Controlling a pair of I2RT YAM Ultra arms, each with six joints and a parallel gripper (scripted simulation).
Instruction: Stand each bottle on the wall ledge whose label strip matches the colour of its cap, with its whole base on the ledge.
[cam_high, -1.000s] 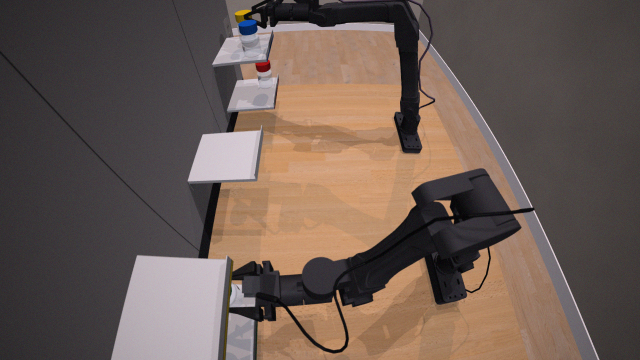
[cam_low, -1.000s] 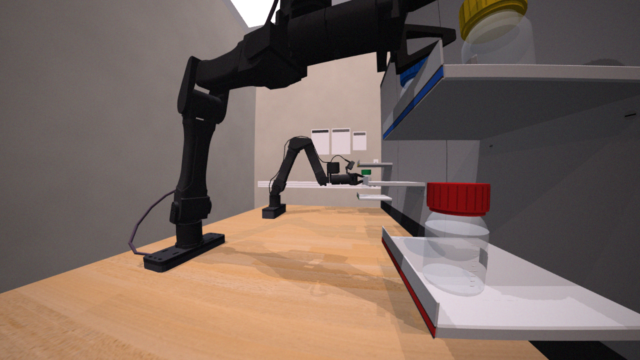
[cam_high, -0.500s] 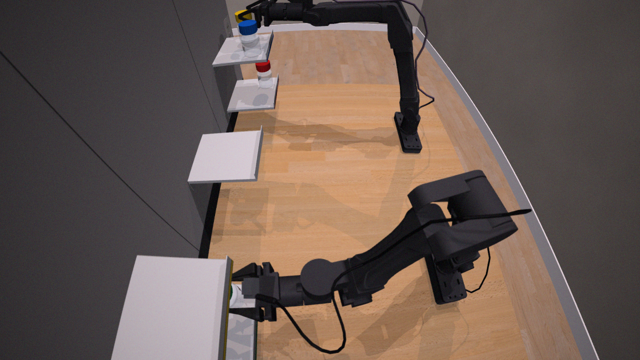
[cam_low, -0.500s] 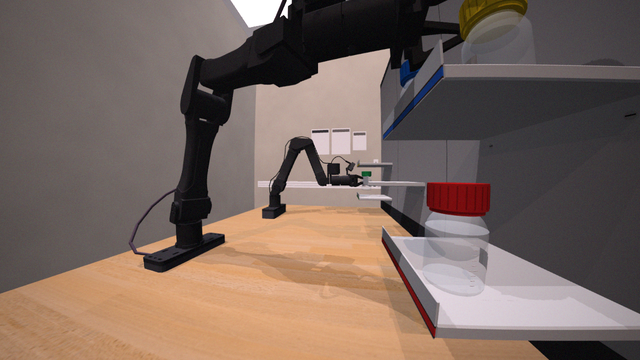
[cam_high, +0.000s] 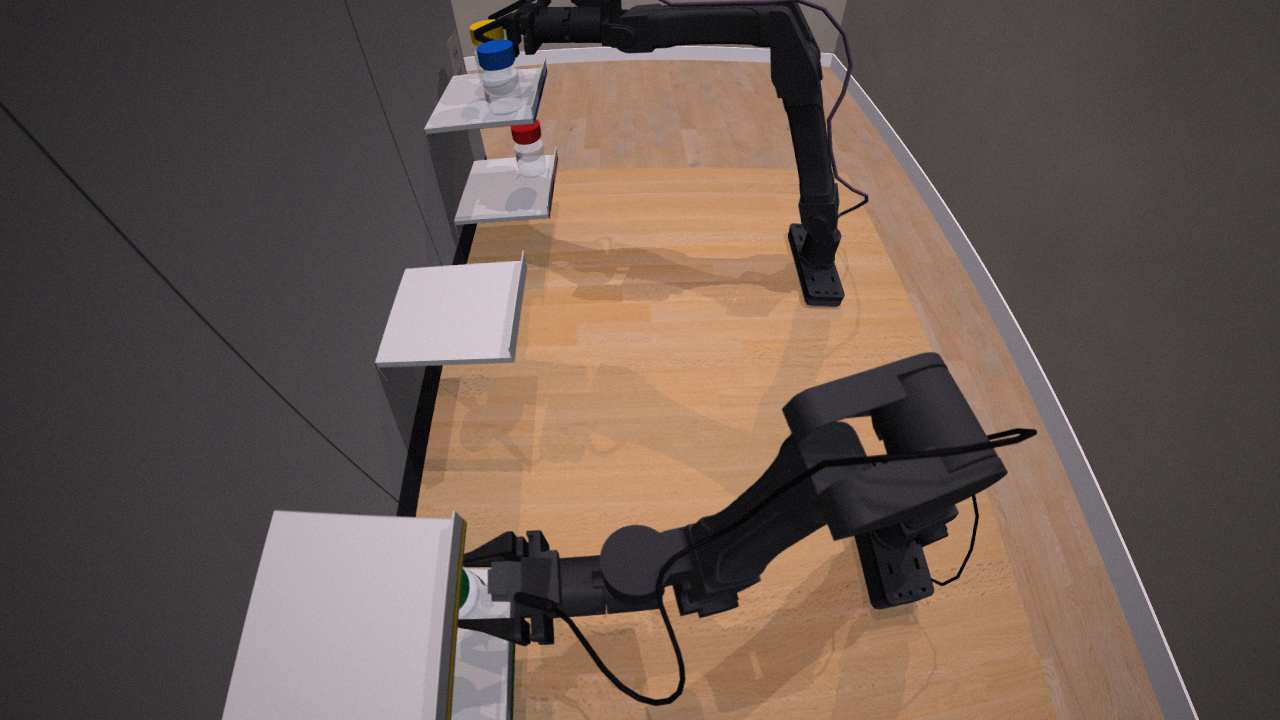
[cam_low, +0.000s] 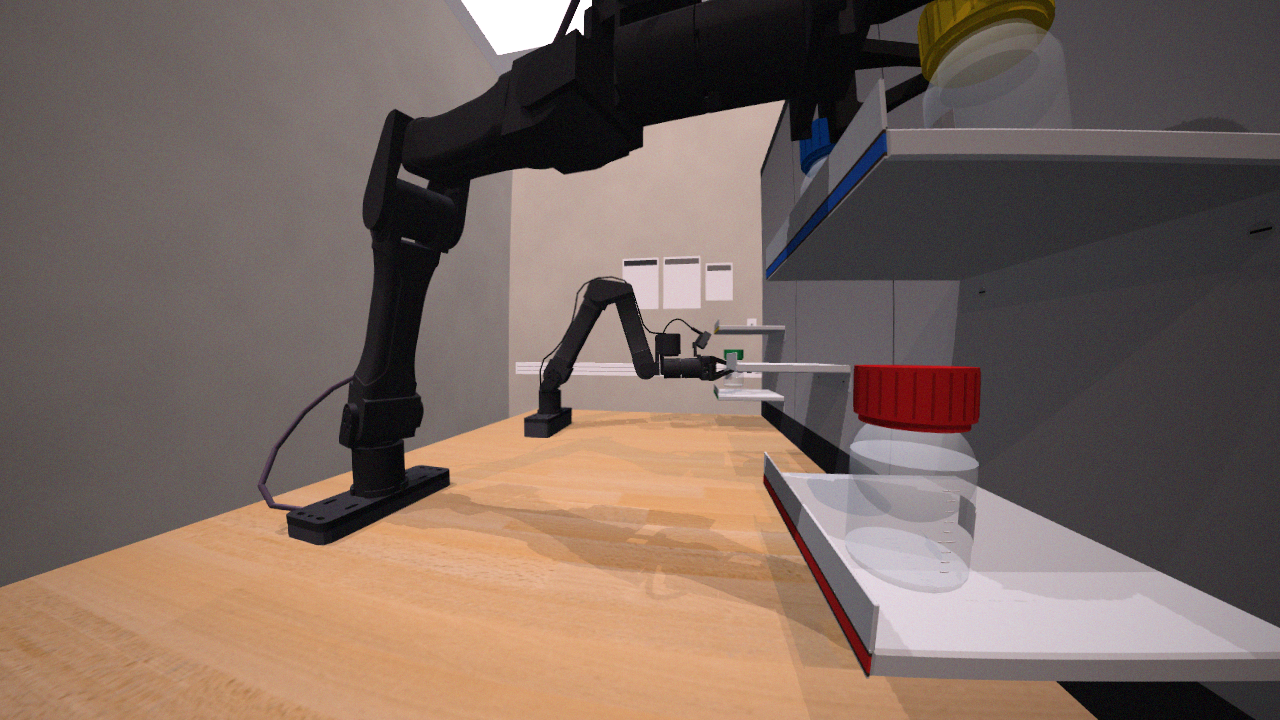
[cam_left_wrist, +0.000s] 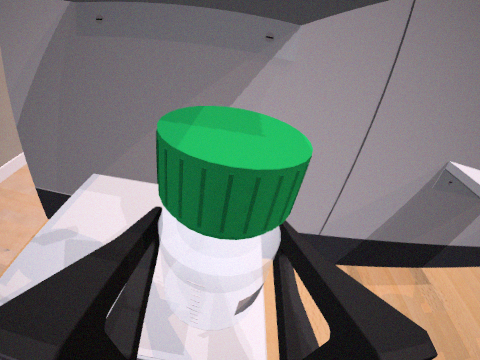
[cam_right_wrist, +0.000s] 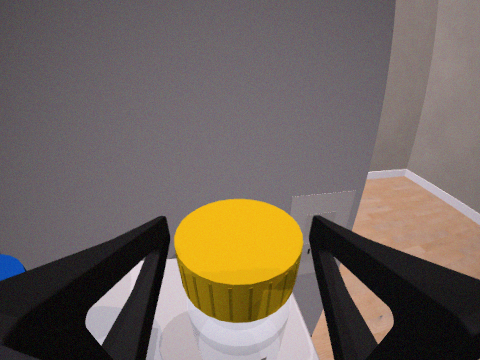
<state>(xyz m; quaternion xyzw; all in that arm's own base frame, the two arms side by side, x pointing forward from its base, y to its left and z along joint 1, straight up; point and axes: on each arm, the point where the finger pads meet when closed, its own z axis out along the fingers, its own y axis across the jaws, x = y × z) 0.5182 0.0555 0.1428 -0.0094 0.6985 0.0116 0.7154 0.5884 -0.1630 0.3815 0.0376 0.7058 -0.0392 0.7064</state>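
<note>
Right now my right hand is 5 cm above the yellow-capped bottle. Also, from my right hand: grey wall: 46 cm to the left, 9 cm ahead, 5 cm above; then blue-capped bottle: 11 cm to the left, 5 cm below, 4 cm behind; then red-capped bottle: 25 cm below, 4 cm behind.
My left gripper is now 1 cm above the green-capped bottle. Round my left hand: grey wall: 33 cm to the right, 27 cm above, 16 cm ahead; then blue-capped bottle: 68 cm to the right, 16 cm above, 4 cm ahead; then red-capped bottle: 78 cm to the right, 4 cm ahead, 3 cm below.
</note>
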